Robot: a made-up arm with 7 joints.
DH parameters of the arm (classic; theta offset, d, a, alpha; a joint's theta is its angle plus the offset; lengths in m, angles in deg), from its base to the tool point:
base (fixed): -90 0 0.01 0
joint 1: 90 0.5 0.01 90
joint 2: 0 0.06 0.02 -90
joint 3: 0 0.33 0.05 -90
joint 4: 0 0.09 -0.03 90
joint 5: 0 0.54 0.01 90
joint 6: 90 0.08 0.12 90
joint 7: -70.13 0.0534 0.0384 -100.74
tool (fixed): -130.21 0.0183 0 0
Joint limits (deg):
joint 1: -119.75..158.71
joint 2: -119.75..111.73
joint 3: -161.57..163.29
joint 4: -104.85..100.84
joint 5: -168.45..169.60
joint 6: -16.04..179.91
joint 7: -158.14..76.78
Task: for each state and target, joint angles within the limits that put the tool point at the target. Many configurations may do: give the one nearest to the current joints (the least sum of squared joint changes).
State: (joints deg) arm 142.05 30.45 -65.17 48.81 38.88 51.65 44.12
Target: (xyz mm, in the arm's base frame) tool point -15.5 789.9 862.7
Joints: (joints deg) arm 151.80 2.90 -58.17 90.56 45.23 43.85 45.67
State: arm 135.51 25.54 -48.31 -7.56 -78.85 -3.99 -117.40
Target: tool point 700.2 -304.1 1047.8
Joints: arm 155.79 54.36 -46.39 -1.45 -76.66 -3.45 -116.82
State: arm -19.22 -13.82 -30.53 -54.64 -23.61 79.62 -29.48
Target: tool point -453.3 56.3 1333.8
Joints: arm 0.82 16.52 -13.74 -17.42 -20.62 52.15 -21.51
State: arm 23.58 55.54 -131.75 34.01 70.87 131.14 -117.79
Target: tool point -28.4 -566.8 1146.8
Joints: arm 45.82 23.33 -115.66 33.24 72.57 131.37 -117.63
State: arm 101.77 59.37 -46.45 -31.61 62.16 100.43 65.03
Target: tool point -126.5 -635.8 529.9
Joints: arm 98.76 56.07 -51.78 -62.38 52.60 116.77 62.11
